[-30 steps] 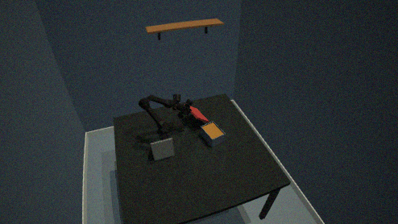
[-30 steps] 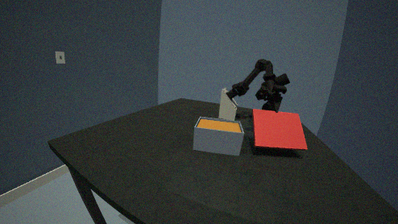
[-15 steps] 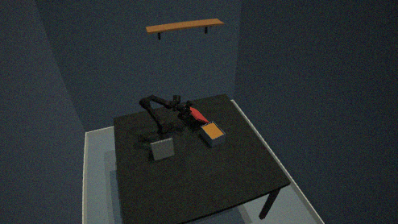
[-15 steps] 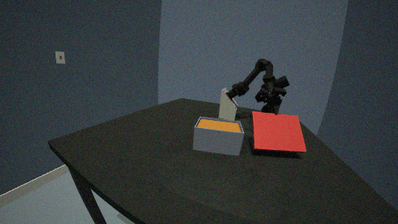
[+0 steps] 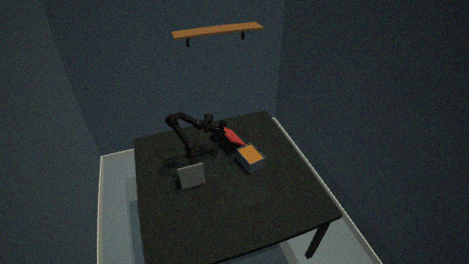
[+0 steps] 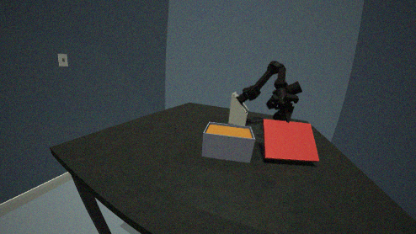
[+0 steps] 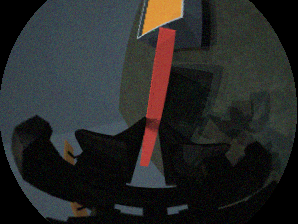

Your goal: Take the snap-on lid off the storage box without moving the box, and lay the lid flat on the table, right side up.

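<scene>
My gripper tip is now 60 mm short of the lid, 10 mm to the right of it and 50 mm above it. The rest, counted from my gripper tip: storage box: 120 mm ahead, 250 mm to the right, 90 mm below.
</scene>
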